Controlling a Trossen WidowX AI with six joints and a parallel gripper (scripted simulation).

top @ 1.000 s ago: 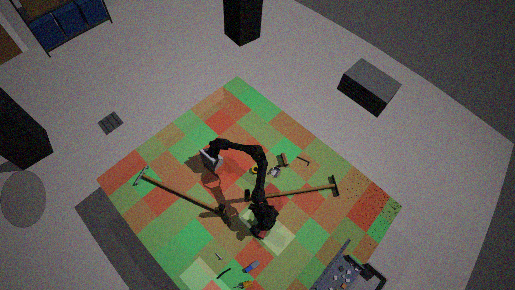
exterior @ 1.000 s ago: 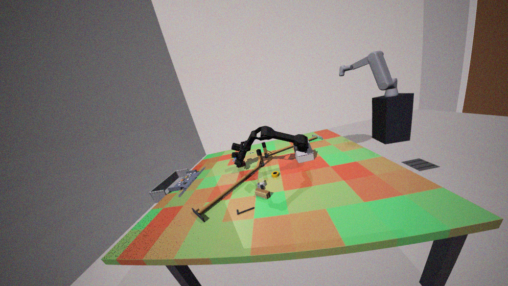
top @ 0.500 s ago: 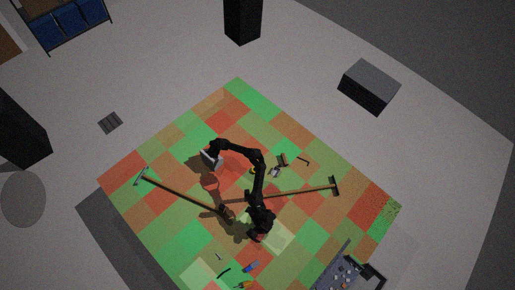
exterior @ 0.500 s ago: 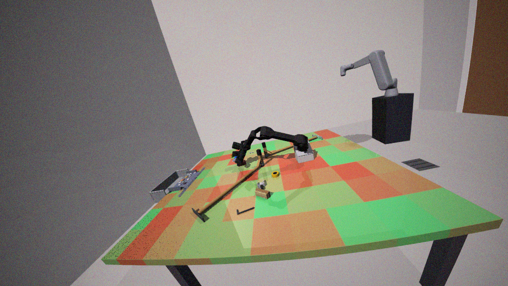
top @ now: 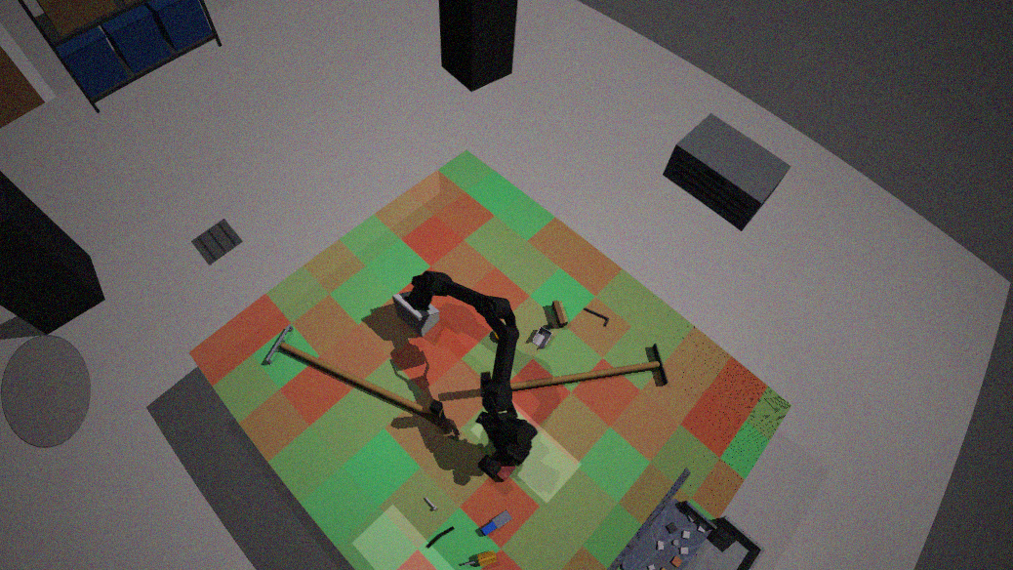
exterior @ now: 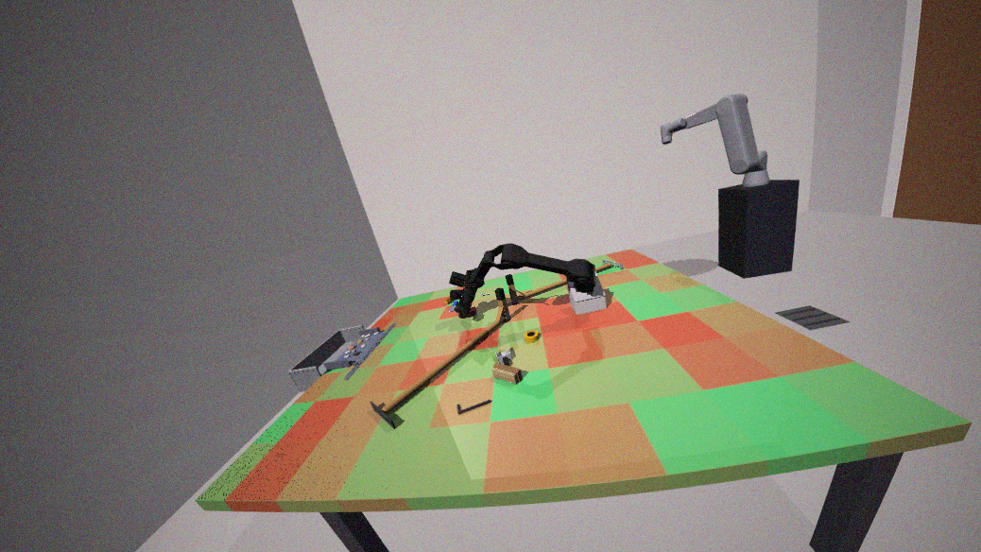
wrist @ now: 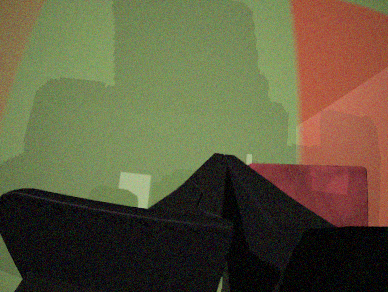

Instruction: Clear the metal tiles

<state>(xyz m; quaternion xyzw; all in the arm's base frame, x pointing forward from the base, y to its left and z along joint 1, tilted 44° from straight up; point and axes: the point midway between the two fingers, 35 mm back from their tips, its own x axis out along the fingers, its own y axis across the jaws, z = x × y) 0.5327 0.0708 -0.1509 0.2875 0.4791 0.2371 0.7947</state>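
Now: gripper tip 4 cm to the left of the red block and 3 cm past it. Round my gripper tip: long scraper 31 cm to the left, 10 cm behind, 5 cm above; then yellow tape roll 36 cm behind, 23 cm to the left; then blue piece 16 cm to the right, 9 cm ahead.
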